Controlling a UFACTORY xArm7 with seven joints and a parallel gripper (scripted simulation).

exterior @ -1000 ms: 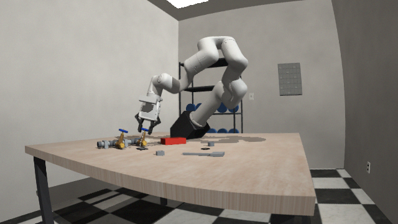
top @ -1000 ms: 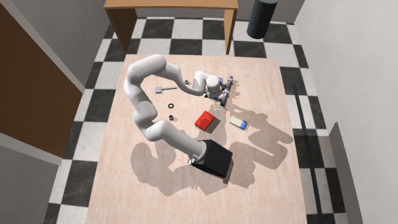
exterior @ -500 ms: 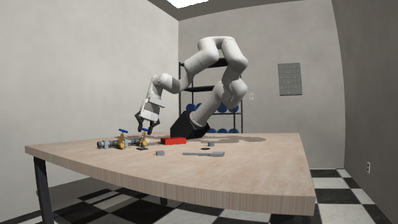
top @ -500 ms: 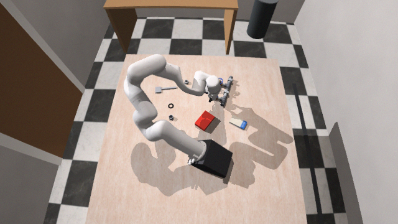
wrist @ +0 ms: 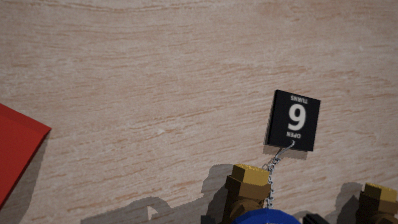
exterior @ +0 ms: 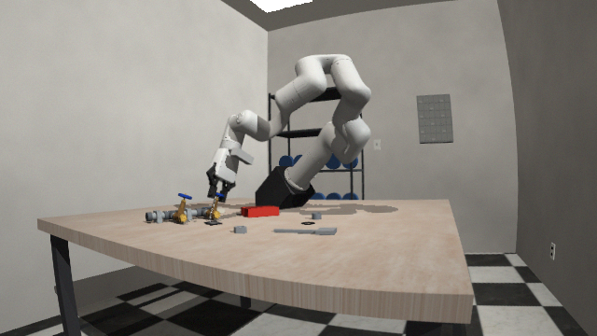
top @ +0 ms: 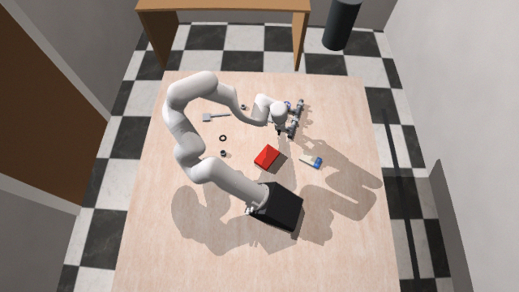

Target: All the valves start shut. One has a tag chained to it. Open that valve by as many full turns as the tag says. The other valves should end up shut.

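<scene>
Now: hand 7 cm short of the black tag, 6 cm to the right of it and 8 cm above it. Round my hand: red block 17 cm behind, 2 cm to the left, 7 cm below; white box 12 cm behind, 20 cm to the right, 8 cm below; grey flat tool 39 cm to the left, 8 cm below.
</scene>
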